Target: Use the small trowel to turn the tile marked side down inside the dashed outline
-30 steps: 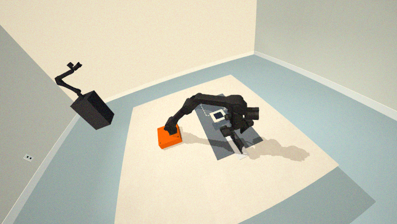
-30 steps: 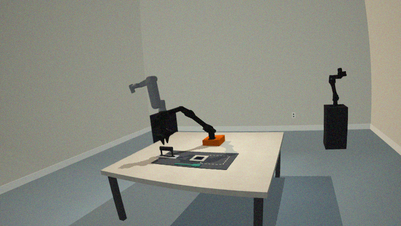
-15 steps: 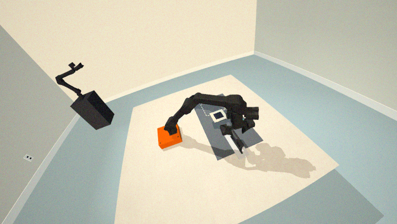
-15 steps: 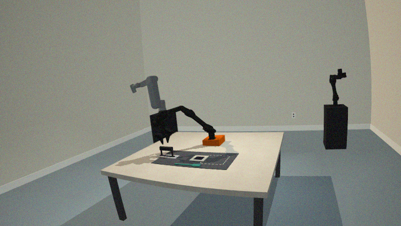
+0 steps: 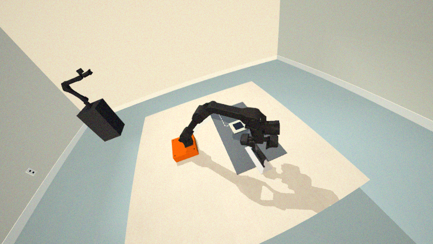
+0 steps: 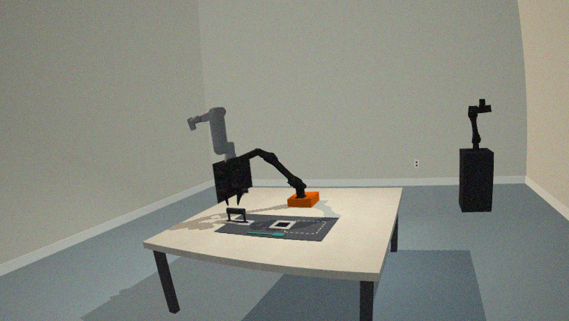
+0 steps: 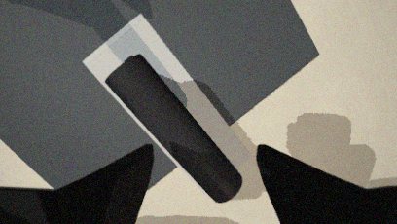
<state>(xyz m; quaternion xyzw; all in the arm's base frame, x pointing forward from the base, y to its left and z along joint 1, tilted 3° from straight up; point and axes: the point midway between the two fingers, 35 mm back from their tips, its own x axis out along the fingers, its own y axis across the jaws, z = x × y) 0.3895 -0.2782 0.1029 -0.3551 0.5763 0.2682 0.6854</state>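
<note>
My gripper tip is now 7 cm above the small trowel, 3 cm to the right of it and 1 cm past it. The rest, counted from my gripper tip: teal bar 30 cm to the left, 14 cm ahead, 10 cm below; grey mat 28 cm to the left, 13 cm below; tile 31 cm to the left, 10 cm below.
</note>
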